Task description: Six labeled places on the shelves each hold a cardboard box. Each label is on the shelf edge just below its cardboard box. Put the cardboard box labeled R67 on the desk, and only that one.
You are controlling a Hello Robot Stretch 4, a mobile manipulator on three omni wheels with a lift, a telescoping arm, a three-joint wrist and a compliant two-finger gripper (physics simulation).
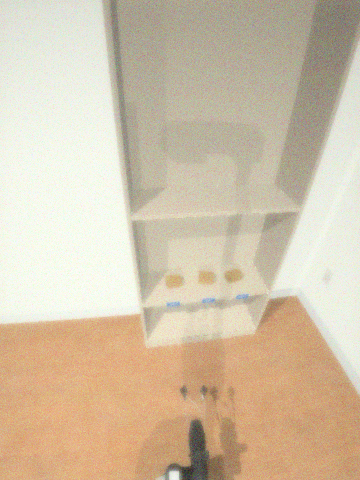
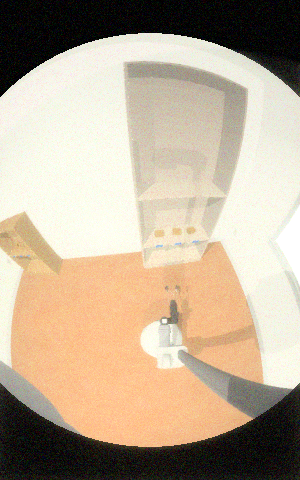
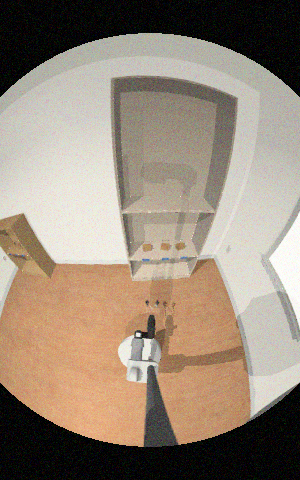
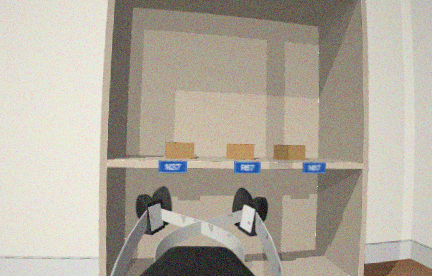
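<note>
The R67 cardboard box [image 4: 240,151] [image 1: 206,277] [image 2: 176,231] [image 3: 165,246] is the middle of three on the low shelf. Its blue R67 label [image 4: 247,167] [image 1: 208,300] is on the shelf edge below it. Another box [image 4: 179,150] [image 1: 174,281] is to its left, above a label [image 4: 172,167] that looks like M27 or N27. A third box [image 4: 289,152] [image 1: 233,275] is to its right, above a label [image 4: 314,167] that reads N67 or similar. My gripper [image 4: 202,202] [image 1: 194,391] is open and empty, in front of the shelves and apart from the boxes. The desk does not show.
The tall beige shelf unit [image 4: 103,200] [image 1: 136,260] stands against the wall, with a higher board [image 1: 215,214] above the boxes. A brown shelf unit [image 2: 42,247] [image 3: 37,250] stands at the far left. A wall [image 1: 335,280] runs close along the right side.
</note>
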